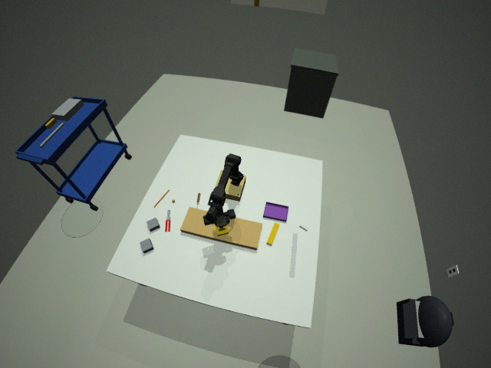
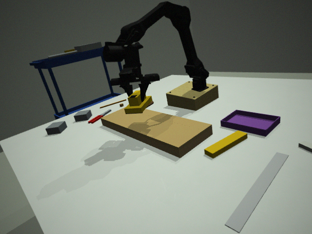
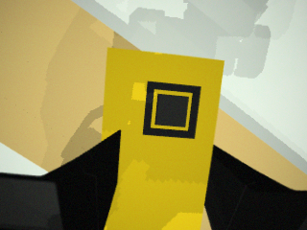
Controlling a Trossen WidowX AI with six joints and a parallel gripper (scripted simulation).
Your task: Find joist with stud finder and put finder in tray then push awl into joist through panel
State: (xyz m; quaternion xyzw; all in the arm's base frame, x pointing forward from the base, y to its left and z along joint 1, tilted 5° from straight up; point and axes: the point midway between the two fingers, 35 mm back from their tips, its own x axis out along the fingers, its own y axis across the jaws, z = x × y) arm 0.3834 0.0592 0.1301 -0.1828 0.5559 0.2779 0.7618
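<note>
Right now my gripper tip is 30 cm past the purple tray, 27 cm to the right of it and 13 cm above it. From my gripper tip the other things lie so: yellow bar (31 cm to the left, 14 cm behind, 13 cm below); then awl (27 cm to the right, 16 cm behind, 13 cm below); then yellow stud finder (2 cm above, 1 cm ahead).
</note>
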